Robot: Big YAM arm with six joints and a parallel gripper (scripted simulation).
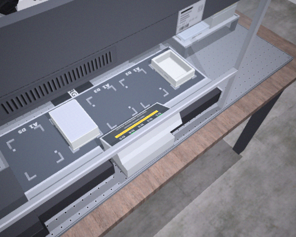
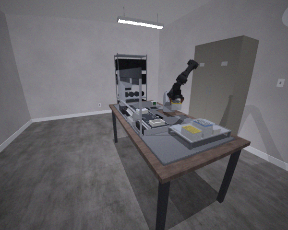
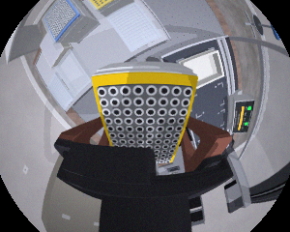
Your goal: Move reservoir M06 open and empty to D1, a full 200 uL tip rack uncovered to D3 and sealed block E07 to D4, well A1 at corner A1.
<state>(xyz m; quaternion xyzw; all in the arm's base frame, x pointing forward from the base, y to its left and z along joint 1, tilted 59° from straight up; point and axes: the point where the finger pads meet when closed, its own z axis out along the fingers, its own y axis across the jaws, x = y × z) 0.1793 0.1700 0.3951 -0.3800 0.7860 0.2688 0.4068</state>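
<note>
Right now my hand is 1 cm to the left of the yellow tip rack and 1 cm below it. From my hand the other things lie so: clear flat plate: 16 cm below, 15 cm to the left, 4 cm ahead; white one-well reservoir: 17 cm below, 17 cm ahead, 2 cm to the right; shelf: 21 cm to the left, 18 cm below, 13 cm behind.
</note>
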